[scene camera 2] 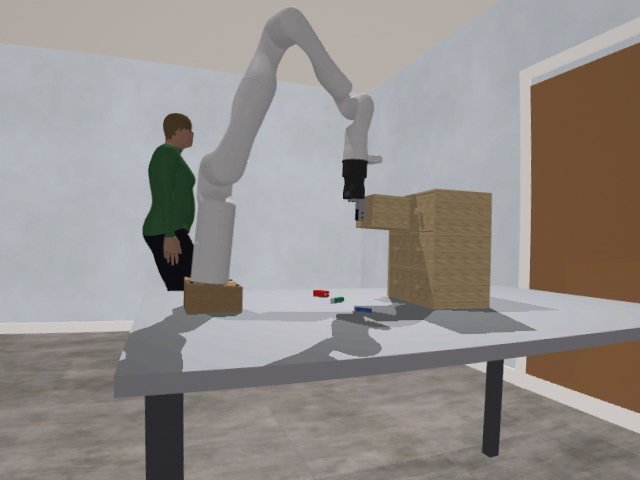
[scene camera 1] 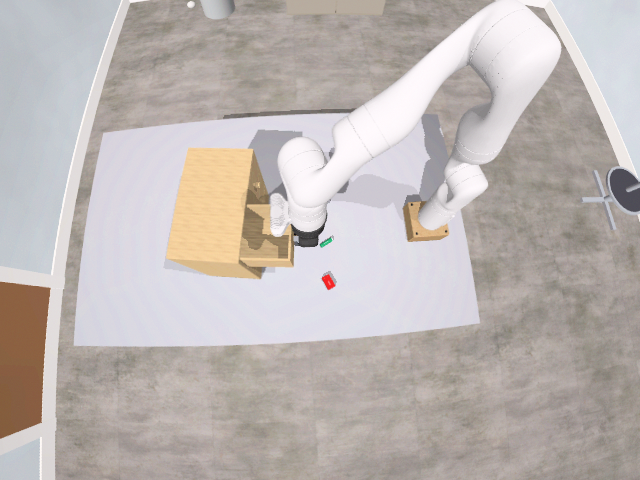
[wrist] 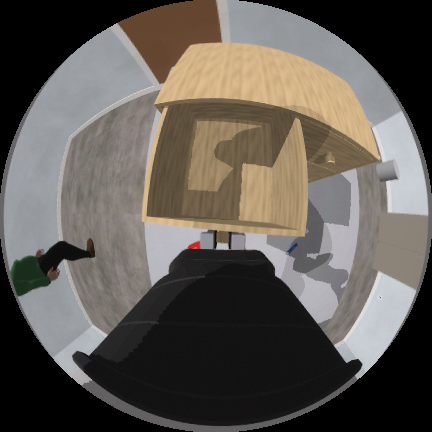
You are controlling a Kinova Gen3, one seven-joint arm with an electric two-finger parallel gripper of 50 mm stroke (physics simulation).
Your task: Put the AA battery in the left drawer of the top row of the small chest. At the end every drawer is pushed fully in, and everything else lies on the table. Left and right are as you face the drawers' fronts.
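Frame: origin at the arm's base, x ahead, y left, z up, level; metres.
Seen in the pictures: gripper, fingertip midpoint: (scene camera 2: 359, 220) (scene camera 1: 298, 240) (wrist: 222, 233); arm's base, origin of the base link: (scene camera 2: 209, 281) (scene camera 1: 430, 217).
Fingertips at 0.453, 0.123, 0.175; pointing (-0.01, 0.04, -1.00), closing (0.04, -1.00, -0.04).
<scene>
Pixels of each thing's top centre, then the offset from my fingertips to it, as dx, dy, dz.
- small chest, middle of its top: (wrist: 289, 70) (scene camera 1: 210, 200) (scene camera 2: 436, 196) +0.219, -0.083, +0.080
- green cylinder with a pale end, middle of its top: (scene camera 2: 337, 297) (scene camera 1: 326, 241) -0.088, -0.053, -0.228
- red block, middle of its top: (wrist: 195, 247) (scene camera 2: 321, 290) (scene camera 1: 328, 281) -0.091, +0.085, -0.225
- thin blue object, middle of its top: (scene camera 2: 362, 307) (wrist: 292, 248) -0.084, -0.224, -0.232
The small chest (scene camera 1: 211, 201) (scene camera 2: 462, 248) (wrist: 260, 75) stands upright on the table. Its top-row left drawer (scene camera 1: 291, 251) (scene camera 2: 390, 211) (wrist: 290, 190) is pulled far out; no object shows inside it in the wrist view. My gripper (scene camera 1: 297, 241) (scene camera 2: 360, 211) (wrist: 222, 233) points down at the drawer's front and is shut on its knob, which shows between the fingers in the wrist view. A green cylinder with a pale end (scene camera 1: 326, 241) (scene camera 2: 337, 299), which looks like the AA battery, lies on the table in front of the chest, apart from the gripper.
A red block (scene camera 1: 328, 281) (scene camera 2: 321, 293) (wrist: 194, 245) and a thin blue object (scene camera 2: 362, 309) (wrist: 293, 248) lie on the table. The top-row right drawer, with its knob (scene camera 1: 256, 184) (wrist: 329, 158), looks closed. A person (scene camera 2: 170, 191) stands beyond the table.
</scene>
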